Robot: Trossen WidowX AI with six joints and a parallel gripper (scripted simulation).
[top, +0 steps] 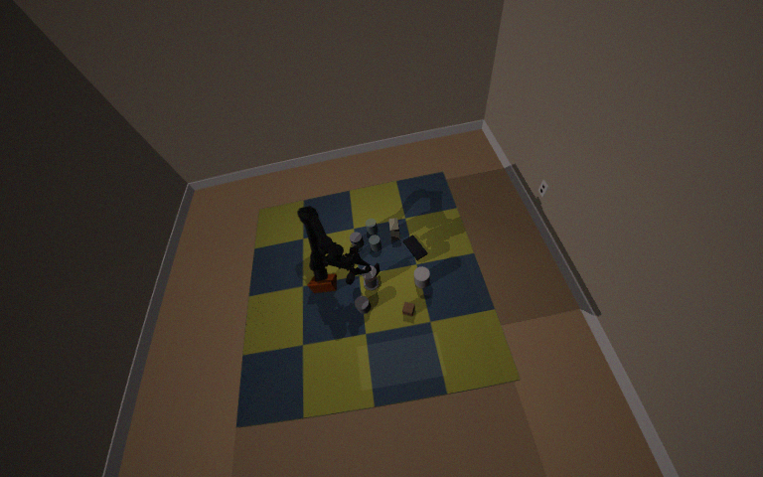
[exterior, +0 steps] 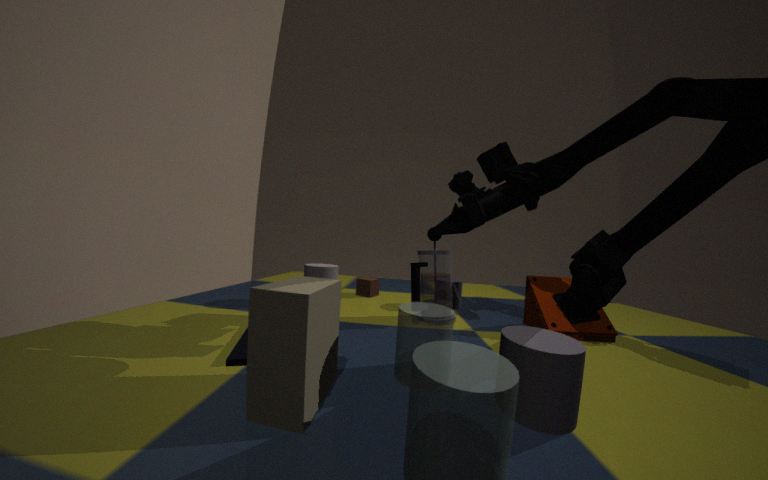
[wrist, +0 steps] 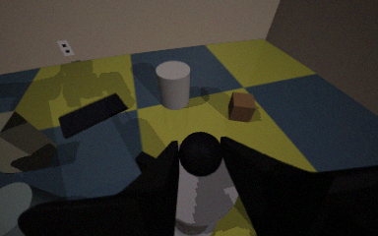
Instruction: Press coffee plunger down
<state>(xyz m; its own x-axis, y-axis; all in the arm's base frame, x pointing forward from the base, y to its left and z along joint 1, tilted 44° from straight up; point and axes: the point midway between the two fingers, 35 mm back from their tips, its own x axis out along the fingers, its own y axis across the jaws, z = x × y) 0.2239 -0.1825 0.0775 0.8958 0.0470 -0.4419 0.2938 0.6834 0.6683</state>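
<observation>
The coffee press lies 90 mm below my gripper tip and 20 mm to the left of it. Round my gripper tip: brown cube (190 mm to the right, 160 mm below, 140 mm ahead); then pale cylinder (250 mm ahead, 140 mm below, 60 mm to the right); then beige block (270 mm to the left, 180 mm ahead, 130 mm below).
</observation>
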